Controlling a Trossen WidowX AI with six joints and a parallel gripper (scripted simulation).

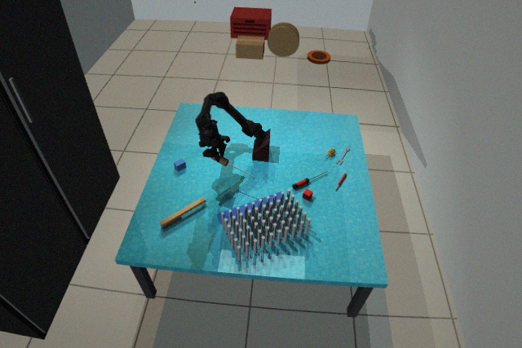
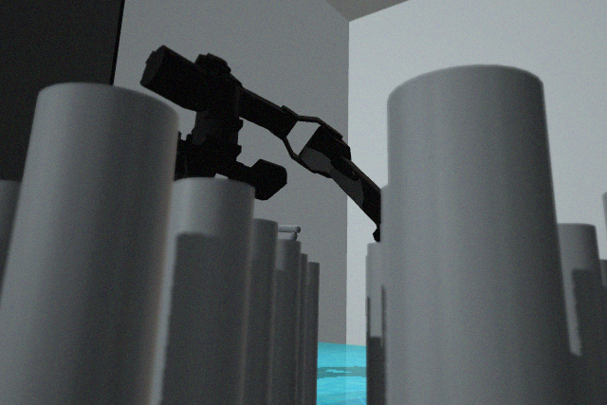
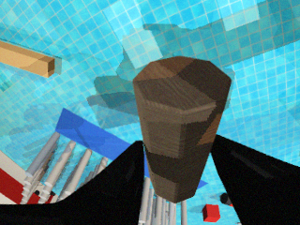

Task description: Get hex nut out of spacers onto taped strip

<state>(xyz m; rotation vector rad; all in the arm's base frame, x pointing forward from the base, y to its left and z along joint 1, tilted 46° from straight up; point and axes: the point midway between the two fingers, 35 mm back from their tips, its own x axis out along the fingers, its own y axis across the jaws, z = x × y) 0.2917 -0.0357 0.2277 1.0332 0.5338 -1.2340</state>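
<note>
My gripper tip is 15 cm short of the blue taped strip, 21 cm to the right of it and 18 cm above it. From my gripper tip the other things lie so: red cube: 1 cm ahead, 49 cm to the left, 16 cm below; then blue cube: 6 cm behind, 28 cm to the right, 16 cm below; then yellow object: 37 cm behind, 60 cm to the left, 16 cm below.
</note>
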